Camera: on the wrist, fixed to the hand. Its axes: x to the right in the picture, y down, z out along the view.
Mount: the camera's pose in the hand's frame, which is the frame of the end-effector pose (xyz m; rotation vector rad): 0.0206 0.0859 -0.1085 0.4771 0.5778 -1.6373
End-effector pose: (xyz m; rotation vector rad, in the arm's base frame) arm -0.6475 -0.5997 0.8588 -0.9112 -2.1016 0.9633
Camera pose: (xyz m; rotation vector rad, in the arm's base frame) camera -0.5478 -0.5018 0.8512 0.7238 -1.2911 0.1697
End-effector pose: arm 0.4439 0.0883 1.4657 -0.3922 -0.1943 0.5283
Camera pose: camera 0.4529 0.1332 1.3335 0.1669 0.2000 -1.1412
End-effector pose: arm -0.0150 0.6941 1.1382 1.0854 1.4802 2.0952
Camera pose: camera -0.0980 0.6050 1.2070 -0.7090 1.9904 0.8039
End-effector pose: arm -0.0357 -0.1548 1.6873 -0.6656 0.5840 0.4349
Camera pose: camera -0.1062 -0.1638 1.5668 -0.5985 0.4723 -1.4220
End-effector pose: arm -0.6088 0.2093 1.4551 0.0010 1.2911 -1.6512
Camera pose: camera -0.6183 0.2802 1.3349 0.2765 -0.8339 2.3518
